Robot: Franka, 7 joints.
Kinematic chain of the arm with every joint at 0, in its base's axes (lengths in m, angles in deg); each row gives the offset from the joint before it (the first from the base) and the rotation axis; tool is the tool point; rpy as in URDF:
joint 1: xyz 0 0 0.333 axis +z
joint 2: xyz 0 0 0 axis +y
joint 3: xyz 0 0 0.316 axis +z
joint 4: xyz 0.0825 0 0 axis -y
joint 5: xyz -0.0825 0 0.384 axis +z
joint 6: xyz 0 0 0 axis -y
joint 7: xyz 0.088 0 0 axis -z
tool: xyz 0 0 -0.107 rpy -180 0 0
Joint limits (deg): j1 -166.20..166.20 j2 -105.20..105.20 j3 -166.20..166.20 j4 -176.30..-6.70 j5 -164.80..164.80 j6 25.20..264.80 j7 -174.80..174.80
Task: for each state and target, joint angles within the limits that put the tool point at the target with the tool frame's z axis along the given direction. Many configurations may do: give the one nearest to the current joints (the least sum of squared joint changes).
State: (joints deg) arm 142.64 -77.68 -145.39 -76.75 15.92 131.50 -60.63
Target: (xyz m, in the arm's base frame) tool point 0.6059 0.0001 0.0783 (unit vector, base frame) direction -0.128 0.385 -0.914
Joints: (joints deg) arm 150.98 -50.79 -151.09 -106.74 -1.01 142.71 -60.63
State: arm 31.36 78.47 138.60 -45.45 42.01 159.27 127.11
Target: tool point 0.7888 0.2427 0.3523 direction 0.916 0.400 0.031
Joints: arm 7.07 90.12 123.58 -26.00 34.21 193.34 127.11
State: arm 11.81 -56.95 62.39 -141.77 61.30 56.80 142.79
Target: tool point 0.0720 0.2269 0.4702 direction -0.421 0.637 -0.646
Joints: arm 7.57 -86.44 26.89 -167.74 76.80 69.76 142.79
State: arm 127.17 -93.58 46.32 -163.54 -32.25 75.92 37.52
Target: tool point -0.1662 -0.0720 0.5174 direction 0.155 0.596 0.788
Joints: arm 161.99 -100.65 64.16 -176.21 -76.49 99.61 37.52
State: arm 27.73 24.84 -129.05 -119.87 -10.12 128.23 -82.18
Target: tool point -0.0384 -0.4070 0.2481 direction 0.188 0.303 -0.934
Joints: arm 30.45 1.38 -126.62 -146.77 12.34 126.26 -82.18
